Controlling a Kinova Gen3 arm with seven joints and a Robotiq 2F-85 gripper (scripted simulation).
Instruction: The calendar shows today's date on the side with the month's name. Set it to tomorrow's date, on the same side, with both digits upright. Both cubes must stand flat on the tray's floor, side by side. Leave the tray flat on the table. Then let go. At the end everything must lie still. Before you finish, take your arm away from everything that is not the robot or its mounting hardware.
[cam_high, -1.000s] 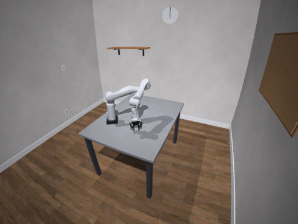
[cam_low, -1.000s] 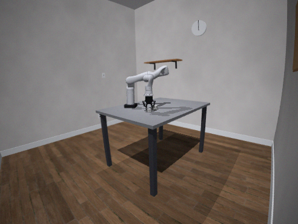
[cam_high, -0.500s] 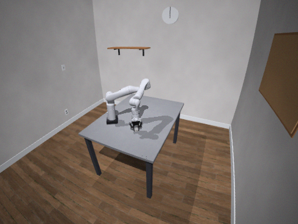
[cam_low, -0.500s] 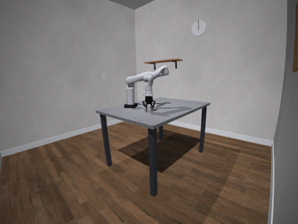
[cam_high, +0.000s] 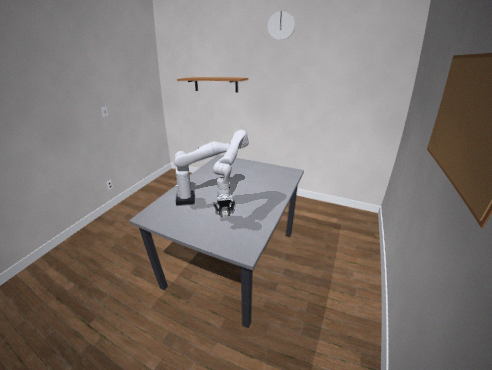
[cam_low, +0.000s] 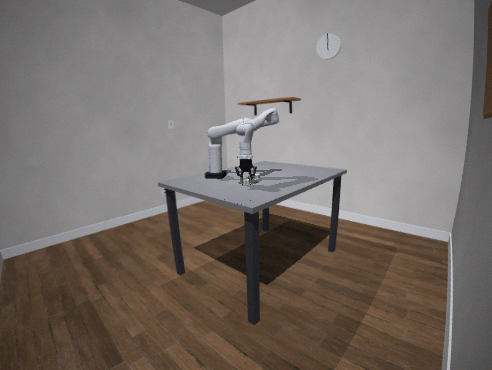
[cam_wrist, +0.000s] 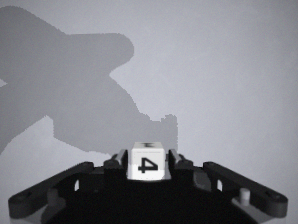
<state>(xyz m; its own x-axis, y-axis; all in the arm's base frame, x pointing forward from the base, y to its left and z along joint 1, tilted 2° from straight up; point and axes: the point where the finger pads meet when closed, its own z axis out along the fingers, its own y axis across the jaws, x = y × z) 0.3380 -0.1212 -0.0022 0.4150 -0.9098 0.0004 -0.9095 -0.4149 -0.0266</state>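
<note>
Right now the white digit cube is 1 cm below my hand. From my hand the other things lie so: calendar tray 11 cm to the left, 2 cm below.
</note>
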